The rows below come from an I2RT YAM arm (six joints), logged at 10 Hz.
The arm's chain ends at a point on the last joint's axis. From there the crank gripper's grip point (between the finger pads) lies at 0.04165 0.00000 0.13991 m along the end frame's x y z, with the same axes.
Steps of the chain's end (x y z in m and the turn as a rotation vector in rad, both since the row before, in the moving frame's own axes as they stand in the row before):
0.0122, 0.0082, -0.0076, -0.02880, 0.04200, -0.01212
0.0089, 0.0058, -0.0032, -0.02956, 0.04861, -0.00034
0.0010, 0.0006, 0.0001, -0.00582, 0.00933, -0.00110
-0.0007, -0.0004, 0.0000, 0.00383, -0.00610, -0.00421
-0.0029, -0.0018, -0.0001, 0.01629, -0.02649, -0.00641
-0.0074, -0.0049, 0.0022, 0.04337, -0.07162, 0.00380
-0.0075, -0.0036, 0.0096, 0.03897, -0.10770, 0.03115
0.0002, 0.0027, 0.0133, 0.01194, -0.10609, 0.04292
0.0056, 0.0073, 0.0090, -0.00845, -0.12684, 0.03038
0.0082, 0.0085, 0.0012, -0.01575, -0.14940, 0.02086
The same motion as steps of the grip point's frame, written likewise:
0.0181, 0.0117, -0.0095, -0.02880, 0.04200, -0.01212
0.0156, 0.0099, -0.0054, -0.02956, 0.04861, -0.00034
0.0023, 0.0014, -0.0003, -0.00582, 0.00933, -0.00110
-0.0016, -0.0011, 0.0003, 0.00383, -0.00610, -0.00421
-0.0066, -0.0043, 0.0009, 0.01629, -0.02649, -0.00641
-0.0175, -0.0109, 0.0047, 0.04337, -0.07162, 0.00380
-0.0227, -0.0081, 0.0132, 0.03897, -0.10770, 0.03115
-0.0148, 0.0025, 0.0169, 0.01194, -0.10609, 0.04292
-0.0125, 0.0095, 0.0131, -0.00845, -0.12684, 0.03038
-0.0131, 0.0114, 0.0058, -0.01575, -0.14940, 0.02086

